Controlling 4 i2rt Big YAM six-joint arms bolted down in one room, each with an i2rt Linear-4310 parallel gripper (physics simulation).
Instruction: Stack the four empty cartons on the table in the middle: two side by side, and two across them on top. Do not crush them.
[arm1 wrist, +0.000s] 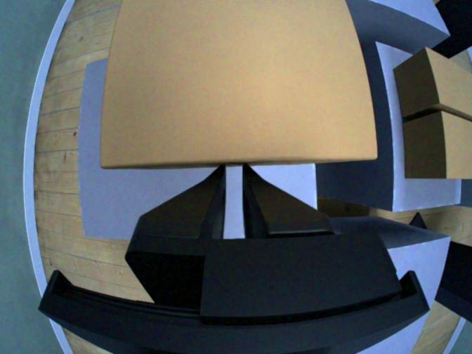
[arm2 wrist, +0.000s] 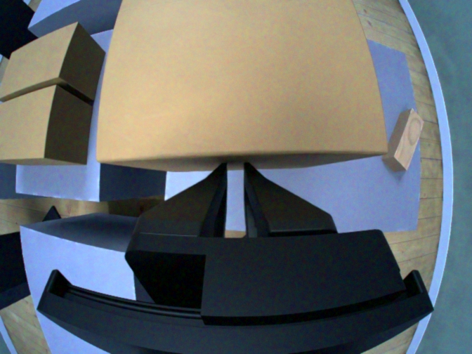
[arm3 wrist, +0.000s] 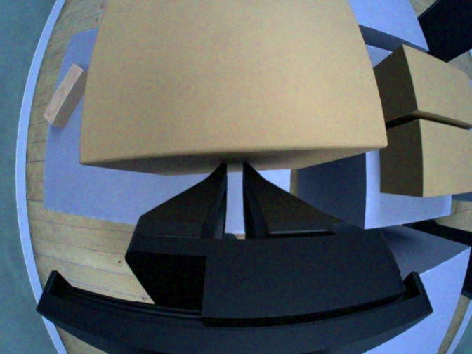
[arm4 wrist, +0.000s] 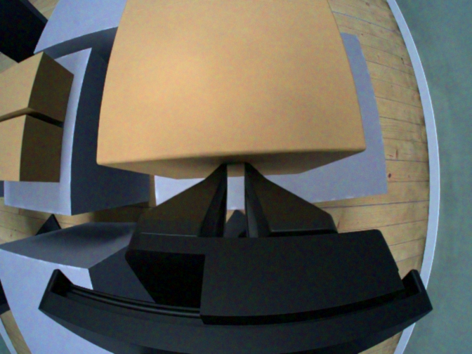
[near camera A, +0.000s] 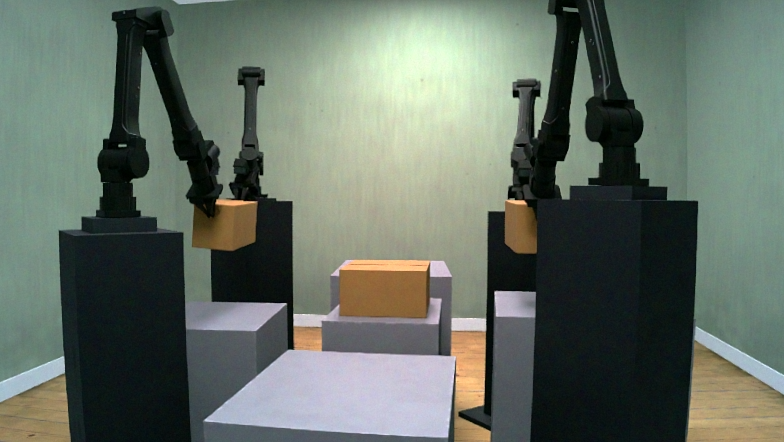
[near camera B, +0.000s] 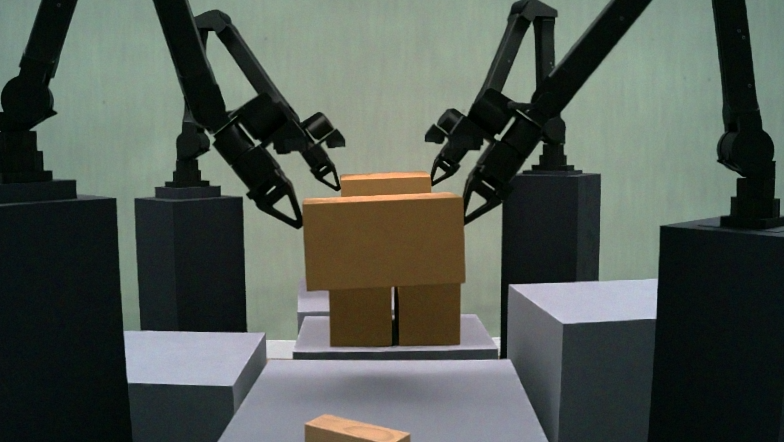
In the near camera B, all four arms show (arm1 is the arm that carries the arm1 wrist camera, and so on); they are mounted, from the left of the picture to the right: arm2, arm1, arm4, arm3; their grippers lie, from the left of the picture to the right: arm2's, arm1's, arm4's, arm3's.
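Note:
Two cartons (near camera B: 360, 318) (near camera B: 429, 318) stand side by side, a thin gap between them, on the middle table (near camera B: 477, 332) (near camera A: 435, 310). A third carton (near camera B: 384, 241) (arm2 wrist: 240, 85) (arm3 wrist: 230, 80), slightly tilted, hangs in the air between the arm2 gripper (near camera B: 299, 222) (arm2 wrist: 235, 166) and the arm3 gripper (near camera B: 465, 219) (arm3 wrist: 235, 165), pressed at its ends. A fourth carton (near camera B: 385, 184) (arm1 wrist: 235, 85) (arm4 wrist: 230, 85) hangs behind between the arm1 gripper (near camera B: 338, 187) (arm1 wrist: 234, 166) and the arm4 gripper (near camera B: 432, 182) (arm4 wrist: 236, 166). All four grippers are shut, with nothing between their fingers.
A wooden block (near camera B: 356, 431) (arm2 wrist: 404, 140) (arm3 wrist: 65, 95) lies on the near table (near camera B: 263, 406). Lower side table (near camera B: 192, 356) and higher side table (near camera B: 609, 351) flank it. Black pedestals (near camera A: 123, 329) (near camera A: 614, 307) carry the arms.

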